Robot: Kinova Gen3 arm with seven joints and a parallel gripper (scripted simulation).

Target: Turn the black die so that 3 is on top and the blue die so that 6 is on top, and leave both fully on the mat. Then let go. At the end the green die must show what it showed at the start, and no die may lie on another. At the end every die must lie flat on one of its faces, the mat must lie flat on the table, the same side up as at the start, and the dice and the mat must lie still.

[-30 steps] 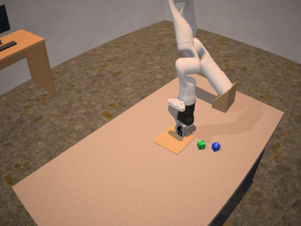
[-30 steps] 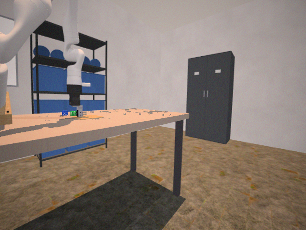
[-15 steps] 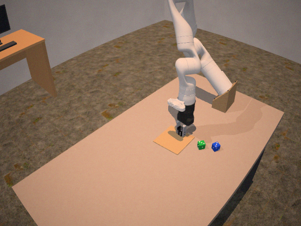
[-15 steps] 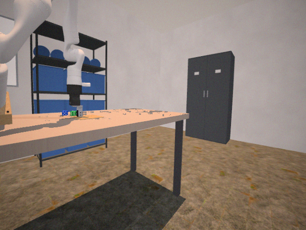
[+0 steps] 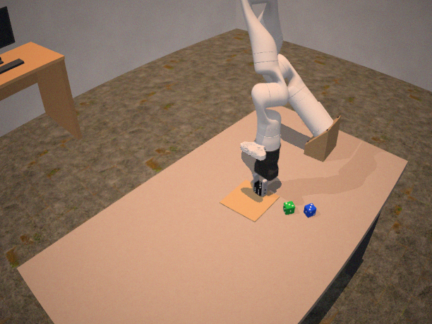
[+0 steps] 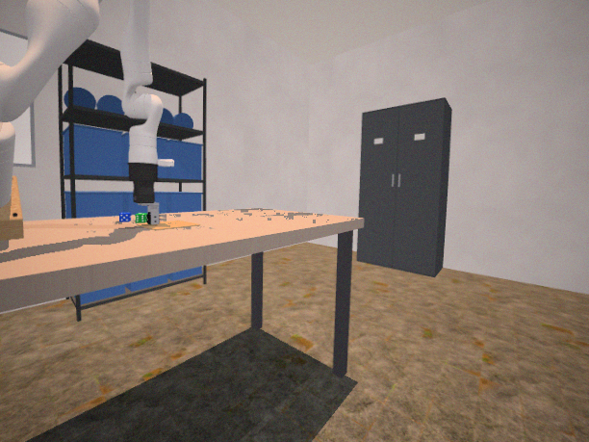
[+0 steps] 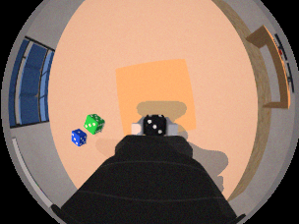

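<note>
The black die lies right at my hand. Round my hand: blue die: 18 cm to the left, 2 cm behind, 1 cm below; green die: 12 cm to the left, 1 cm below, 1 cm ahead; orange mat: 4 cm ahead, 2 cm below, 1 cm to the right.
</note>
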